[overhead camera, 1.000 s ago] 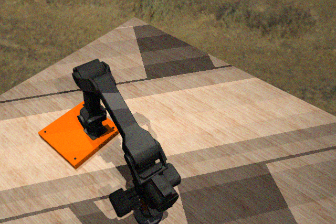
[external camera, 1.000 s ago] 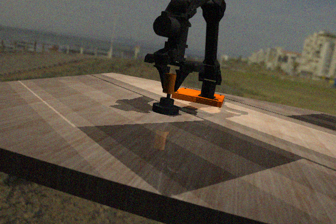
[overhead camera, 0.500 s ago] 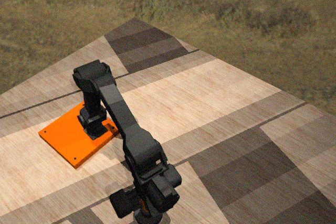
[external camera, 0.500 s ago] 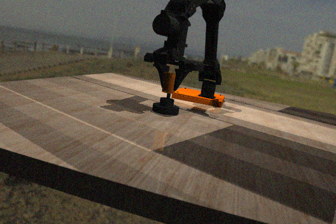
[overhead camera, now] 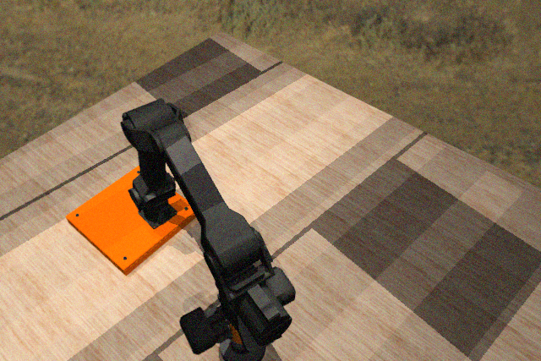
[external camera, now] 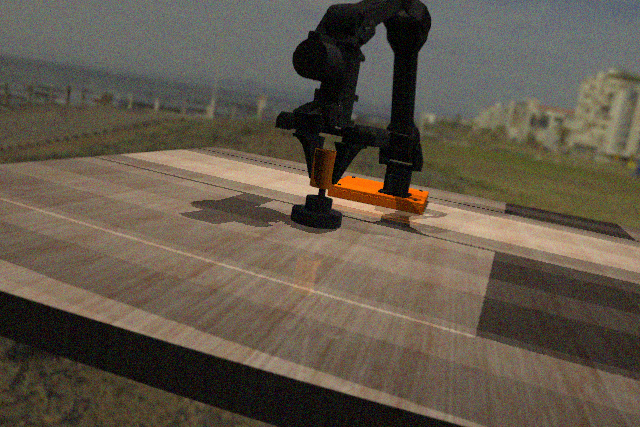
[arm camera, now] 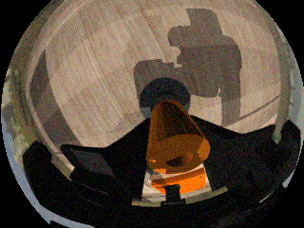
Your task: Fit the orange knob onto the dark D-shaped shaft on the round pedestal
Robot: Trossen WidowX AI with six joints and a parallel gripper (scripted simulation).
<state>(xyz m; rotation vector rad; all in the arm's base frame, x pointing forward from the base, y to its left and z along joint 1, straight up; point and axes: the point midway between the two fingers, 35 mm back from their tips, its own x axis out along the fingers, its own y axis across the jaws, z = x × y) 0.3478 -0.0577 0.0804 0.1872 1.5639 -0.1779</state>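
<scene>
My gripper tip is 20 mm below the orange knob. The rest, counted from my gripper tip: dark round pedestal: 40 mm below.
</scene>
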